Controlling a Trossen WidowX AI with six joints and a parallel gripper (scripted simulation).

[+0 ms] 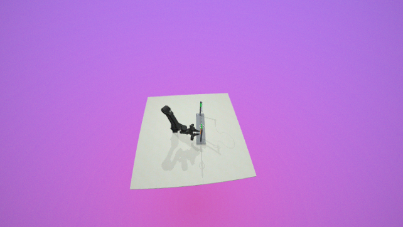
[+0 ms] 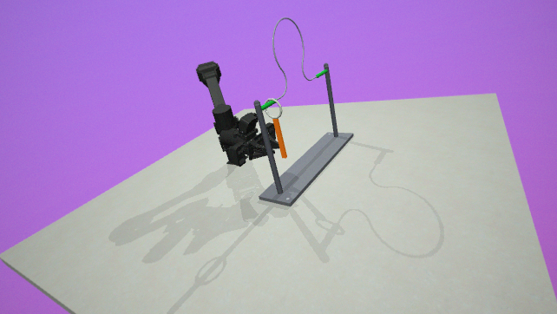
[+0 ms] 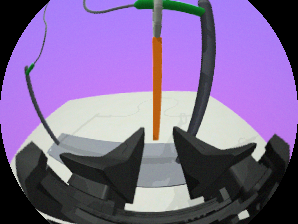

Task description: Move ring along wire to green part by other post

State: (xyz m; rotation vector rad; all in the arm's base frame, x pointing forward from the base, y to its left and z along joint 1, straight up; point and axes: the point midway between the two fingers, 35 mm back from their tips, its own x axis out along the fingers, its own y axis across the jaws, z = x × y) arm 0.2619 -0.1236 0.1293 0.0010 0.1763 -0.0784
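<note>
Now: the ring with orange handle 80 mm above my gripper tip and 10 mm ahead of it.
</note>
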